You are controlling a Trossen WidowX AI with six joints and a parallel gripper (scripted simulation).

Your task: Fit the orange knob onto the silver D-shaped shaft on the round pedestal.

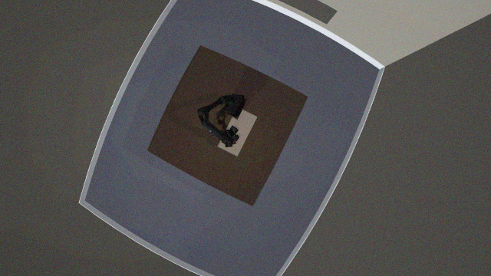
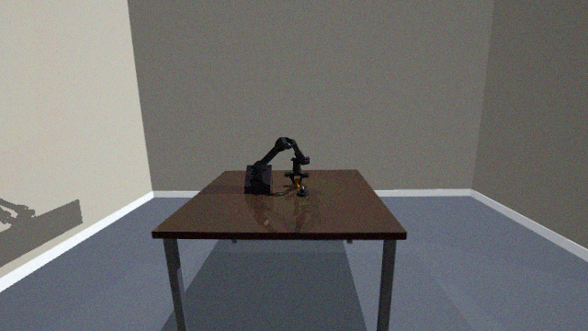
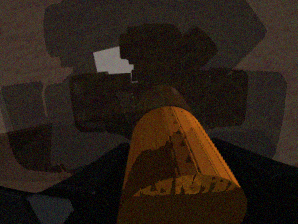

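Now: the orange knob 30 mm above my gripper tip. Also, from my gripper tip: dark round pedestal (180 mm to the right, 50 mm ahead, 20 mm above).
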